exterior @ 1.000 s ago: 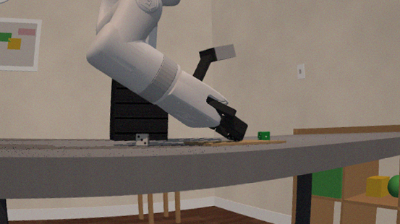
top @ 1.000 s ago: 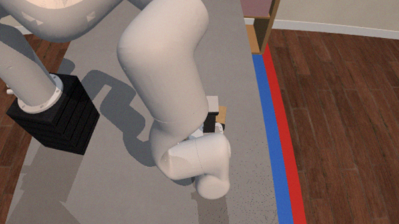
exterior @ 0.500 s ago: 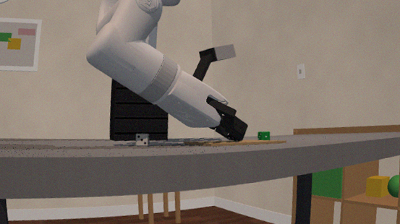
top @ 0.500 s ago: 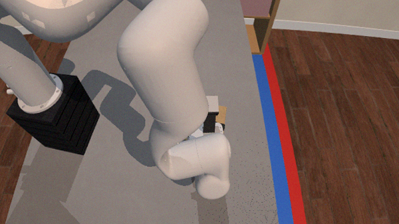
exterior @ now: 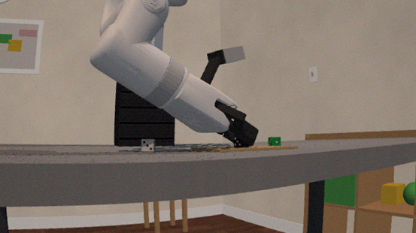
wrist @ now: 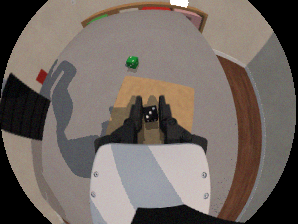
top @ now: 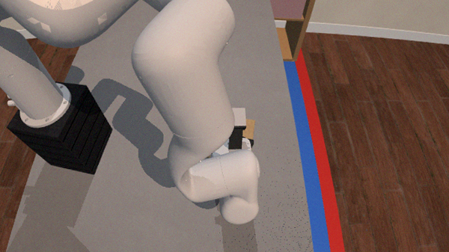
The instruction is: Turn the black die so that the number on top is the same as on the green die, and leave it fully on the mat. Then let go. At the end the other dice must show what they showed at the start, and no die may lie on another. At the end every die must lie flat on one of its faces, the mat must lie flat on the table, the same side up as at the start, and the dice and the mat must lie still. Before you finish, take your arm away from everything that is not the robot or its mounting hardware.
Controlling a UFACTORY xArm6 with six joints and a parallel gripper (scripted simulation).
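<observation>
The black die is 1 cm below my hand. From my hand the other things lie so: tan mat 3 cm below; green die 11 cm to the left, 5 cm behind, 2 cm below; white die 16 cm to the right, 2 cm below, 2 cm behind.
</observation>
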